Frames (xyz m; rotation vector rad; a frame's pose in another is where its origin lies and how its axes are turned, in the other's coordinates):
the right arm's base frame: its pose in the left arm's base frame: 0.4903 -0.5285 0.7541 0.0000 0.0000 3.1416
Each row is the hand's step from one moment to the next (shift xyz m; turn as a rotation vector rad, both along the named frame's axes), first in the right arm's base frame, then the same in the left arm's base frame.
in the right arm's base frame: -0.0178 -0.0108 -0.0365 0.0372 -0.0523 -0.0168
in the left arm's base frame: 0.0178 0.0108 -0.0365 -0.0372 0.0523 -0.0168
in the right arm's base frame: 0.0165 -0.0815 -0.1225 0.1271 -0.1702 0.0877
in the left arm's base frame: -0.0165 0.0815 -0.1225 -0.1271 0.1702 0.0877
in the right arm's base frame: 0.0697 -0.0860 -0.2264 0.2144 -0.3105 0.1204
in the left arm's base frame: -0.0697 0.0860 -0.2264 -0.2144 0.3105 0.1204
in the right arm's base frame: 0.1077 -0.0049 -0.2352 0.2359 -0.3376 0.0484
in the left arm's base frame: -0.1077 0.0049 -0.2352 -0.2359 0.3376 0.0484
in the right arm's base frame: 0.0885 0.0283 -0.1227 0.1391 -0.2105 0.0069
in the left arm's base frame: -0.0885 -0.0283 -0.1227 -0.1391 0.2105 0.0069
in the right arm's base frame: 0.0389 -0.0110 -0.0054 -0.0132 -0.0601 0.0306
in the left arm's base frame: -0.0389 0.0110 -0.0054 0.0132 0.0601 0.0306
